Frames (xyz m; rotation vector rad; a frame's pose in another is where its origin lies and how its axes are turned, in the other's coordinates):
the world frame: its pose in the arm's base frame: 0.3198 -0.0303 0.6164 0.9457 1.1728 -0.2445
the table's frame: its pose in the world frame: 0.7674 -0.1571 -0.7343 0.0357 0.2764 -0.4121
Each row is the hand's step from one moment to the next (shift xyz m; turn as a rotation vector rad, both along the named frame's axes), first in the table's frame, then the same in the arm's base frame.
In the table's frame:
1: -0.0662 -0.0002 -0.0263 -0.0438 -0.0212 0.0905
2: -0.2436 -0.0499 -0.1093 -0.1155 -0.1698 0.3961
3: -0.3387 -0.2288 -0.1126 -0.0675 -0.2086 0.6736
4: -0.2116 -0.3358 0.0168 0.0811 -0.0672 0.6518
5: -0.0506 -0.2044 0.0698 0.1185 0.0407 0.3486
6: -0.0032 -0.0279 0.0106 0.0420 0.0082 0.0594
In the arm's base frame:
1: -0.0144 0.0032 0.0697 0.0507 -0.0866 0.0220
2: -0.0969 -0.0135 0.2534 0.1624 -0.4153 0.0135
3: -0.2210 -0.1561 0.3264 0.3254 -0.6222 -0.0934
4: -0.2148 -0.2908 0.1646 0.4020 -0.4764 -0.2176
5: -0.0940 -0.2006 0.0121 0.2650 -0.1851 -0.1809
6: -0.0123 -0.0273 -0.0022 0.0447 -0.0258 -0.0519

